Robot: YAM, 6 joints.
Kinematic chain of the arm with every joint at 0, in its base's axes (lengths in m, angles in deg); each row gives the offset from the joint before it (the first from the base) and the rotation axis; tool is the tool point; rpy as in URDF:
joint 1: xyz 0 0 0.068 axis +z
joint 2: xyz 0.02 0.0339 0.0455 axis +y
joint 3: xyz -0.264 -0.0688 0 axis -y
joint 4: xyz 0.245 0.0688 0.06 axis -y
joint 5: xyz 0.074 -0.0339 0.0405 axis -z
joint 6: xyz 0.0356 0 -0.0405 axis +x
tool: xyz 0 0 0 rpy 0 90 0
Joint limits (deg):
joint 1: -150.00..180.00
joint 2: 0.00..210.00
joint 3: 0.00..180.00
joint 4: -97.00..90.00
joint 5: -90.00..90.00
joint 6: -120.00..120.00
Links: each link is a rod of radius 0.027 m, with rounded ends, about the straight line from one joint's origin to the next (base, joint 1, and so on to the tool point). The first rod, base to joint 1, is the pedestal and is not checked.
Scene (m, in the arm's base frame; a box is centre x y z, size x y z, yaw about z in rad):
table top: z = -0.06
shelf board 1: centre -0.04 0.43 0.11 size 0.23 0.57 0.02 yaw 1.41
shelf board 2: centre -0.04 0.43 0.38 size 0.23 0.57 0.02 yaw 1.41
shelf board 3: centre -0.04 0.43 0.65 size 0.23 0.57 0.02 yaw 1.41
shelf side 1: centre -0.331 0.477 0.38 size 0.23 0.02 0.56 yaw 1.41
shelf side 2: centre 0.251 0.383 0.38 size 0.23 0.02 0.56 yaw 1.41
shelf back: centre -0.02 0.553 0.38 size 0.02 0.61 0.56 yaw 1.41
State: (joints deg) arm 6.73 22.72 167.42 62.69 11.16 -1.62
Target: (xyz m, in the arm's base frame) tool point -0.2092 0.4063 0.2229
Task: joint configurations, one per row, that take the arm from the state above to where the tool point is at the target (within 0.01 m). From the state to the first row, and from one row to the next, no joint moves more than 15 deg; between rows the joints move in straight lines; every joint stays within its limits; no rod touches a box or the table.
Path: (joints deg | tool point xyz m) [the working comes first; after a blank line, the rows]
Joints at the target: 117.45 113.66 71.70 35.02 2.69 -1.62
Straight joint move there: touches shelf board 2.

1: 19.31 26.21 154.28 53.20 9.18 -0.65 | -0.4929 -0.1787 0.3836
2: 31.88 29.70 141.14 43.71 7.21 0.31 | -0.3831 -0.2435 0.4964
3: 44.46 33.19 128.00 34.22 5.23 1.28 | -0.2477 -0.2476 0.5821
4: 57.04 36.67 114.86 24.72 3.25 2.24 | -0.1206 -0.1897 0.6300
5: 69.62 40.16 101.72 15.23 1.27 3.21 | -0.0316 -0.0873 0.6345
6: 82.19 43.65 88.58 5.74 -0.70 4.17 | 0.0036 0.0293 0.5960
7: 94.77 47.14 75.44 -3.75 -2.68 5.14 | -0.0122 0.1268 0.5215
8: 107.35 50.63 62.30 -13.24 -4.66 6.10 | -0.0594 0.1803 0.4229
9: 115.92 63.80 56.72 1.58 -2.71 3.53 | -0.1165 0.2358 0.3692
10: 124.49 76.97 51.14 16.40 -0.76 0.95 | -0.1789 0.2596 0.3000
11: 133.07 90.14 45.55 31.22 1.19 -1.62 | -0.2343 0.2517 0.2229
12: 125.26 101.90 58.63 33.12 1.94 -1.62 | -0.2310 0.3288 0.2283
13: 117.45 113.66 71.70 35.02 2.69 -1.62 | -0.2092 0.4063 0.2229

